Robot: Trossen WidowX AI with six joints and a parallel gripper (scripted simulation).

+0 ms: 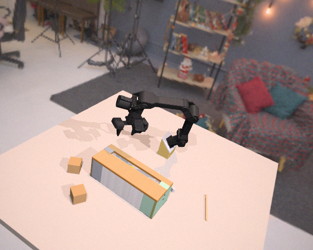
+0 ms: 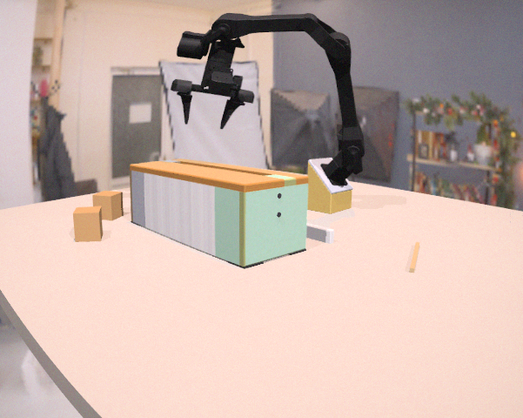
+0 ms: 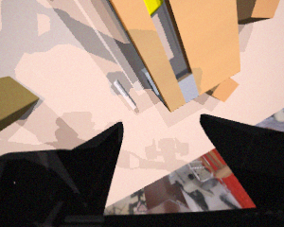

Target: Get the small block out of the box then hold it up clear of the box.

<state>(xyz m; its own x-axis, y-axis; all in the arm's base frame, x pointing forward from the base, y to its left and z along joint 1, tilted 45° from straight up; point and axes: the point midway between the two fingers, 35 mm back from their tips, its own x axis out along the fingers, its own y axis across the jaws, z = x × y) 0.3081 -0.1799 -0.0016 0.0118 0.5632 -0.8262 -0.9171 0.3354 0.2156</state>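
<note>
My gripper tip is now 120 mm above the yellow block, 110 mm to the right of it and 70 mm short of it. The rest, counted from my gripper tip: thin wooden stick: 500 mm to the left, 200 mm below, 90 mm behind; box: 140 mm to the left, 140 mm below, 50 mm ahead.
</note>
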